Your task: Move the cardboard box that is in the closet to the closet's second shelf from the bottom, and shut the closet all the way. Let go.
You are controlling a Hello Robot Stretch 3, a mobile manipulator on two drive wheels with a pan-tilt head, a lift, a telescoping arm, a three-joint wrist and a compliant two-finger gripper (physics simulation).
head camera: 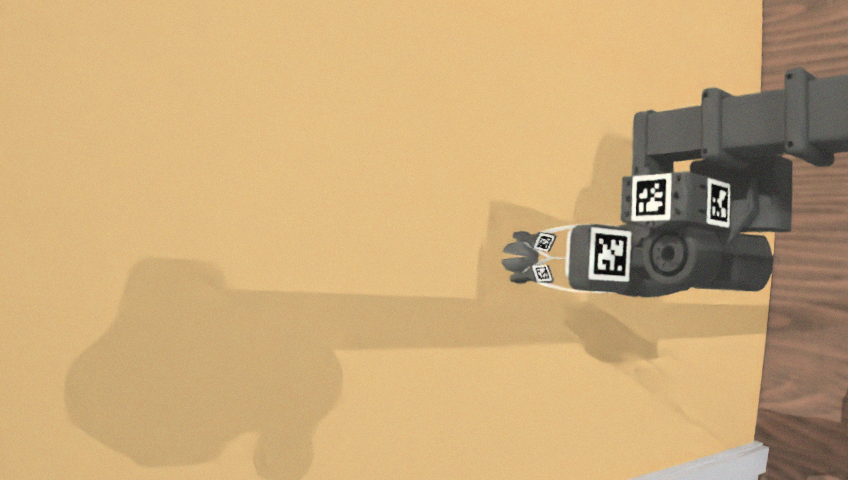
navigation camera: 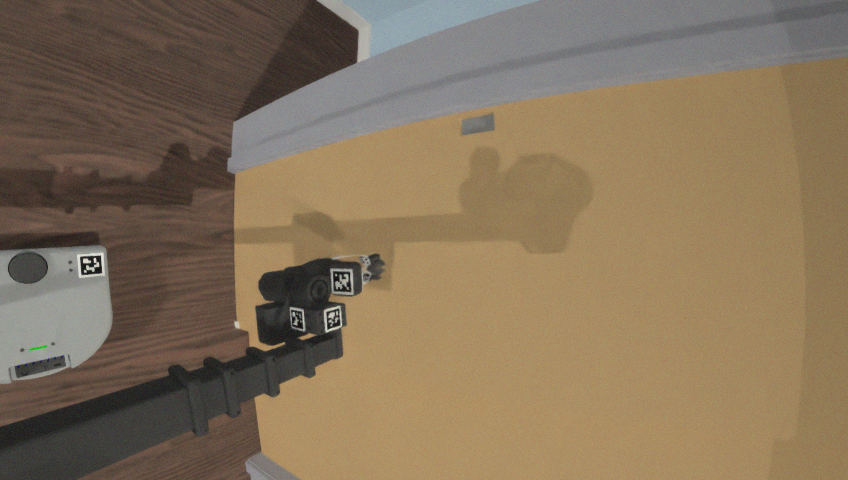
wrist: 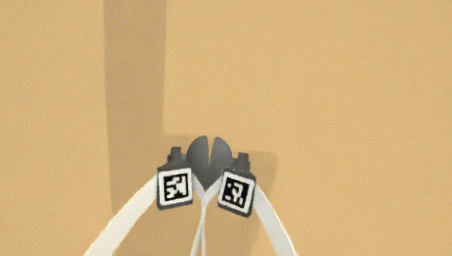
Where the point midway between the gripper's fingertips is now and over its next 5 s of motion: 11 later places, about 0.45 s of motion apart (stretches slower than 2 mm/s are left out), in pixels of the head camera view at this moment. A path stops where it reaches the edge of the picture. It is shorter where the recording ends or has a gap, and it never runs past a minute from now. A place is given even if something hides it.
The gripper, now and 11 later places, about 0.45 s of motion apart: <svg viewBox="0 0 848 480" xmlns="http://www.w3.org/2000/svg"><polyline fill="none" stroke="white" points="508,257 497,257 478,256 478,256 480,256 498,257 527,257 544,258 546,250 547,236 539,244 505,276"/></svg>
